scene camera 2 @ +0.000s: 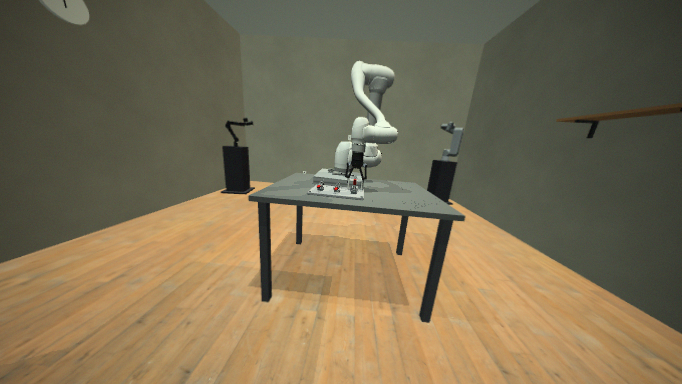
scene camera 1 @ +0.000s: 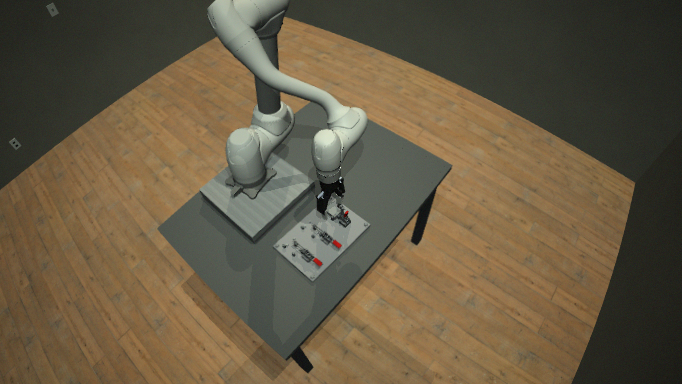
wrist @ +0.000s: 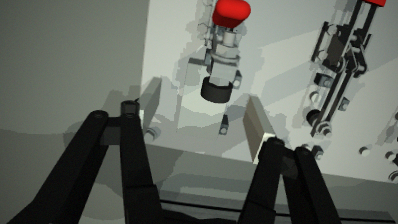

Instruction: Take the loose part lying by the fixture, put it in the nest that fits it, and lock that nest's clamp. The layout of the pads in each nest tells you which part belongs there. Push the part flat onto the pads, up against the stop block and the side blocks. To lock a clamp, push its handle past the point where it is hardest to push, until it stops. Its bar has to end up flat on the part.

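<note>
Grey block, grey fixture plate, my gripper: in sight.
</note>
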